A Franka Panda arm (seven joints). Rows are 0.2 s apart.
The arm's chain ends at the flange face. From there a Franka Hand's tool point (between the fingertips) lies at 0.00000 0.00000 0.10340 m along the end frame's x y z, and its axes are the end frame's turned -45 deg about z.
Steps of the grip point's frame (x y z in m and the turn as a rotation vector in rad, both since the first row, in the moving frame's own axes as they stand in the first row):
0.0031 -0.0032 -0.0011 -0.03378 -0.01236 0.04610
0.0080 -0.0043 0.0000 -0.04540 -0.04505 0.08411
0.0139 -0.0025 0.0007 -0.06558 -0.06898 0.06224
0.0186 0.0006 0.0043 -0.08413 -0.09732 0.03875
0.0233 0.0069 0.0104 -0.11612 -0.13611 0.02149
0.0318 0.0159 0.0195 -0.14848 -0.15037 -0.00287
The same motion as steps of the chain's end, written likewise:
-0.0016 -0.0079 -0.0010 -0.03263 0.01515 0.04610
0.0029 -0.0153 0.0002 -0.06396 0.00025 0.08411
0.0086 -0.0214 0.0012 -0.09515 -0.00240 0.06224
0.0148 -0.0259 0.0052 -0.12830 -0.00933 0.03875
0.0230 -0.0299 0.0121 -0.17835 -0.01414 0.02149
0.0338 -0.0329 0.0218 -0.21132 -0.00134 -0.00287

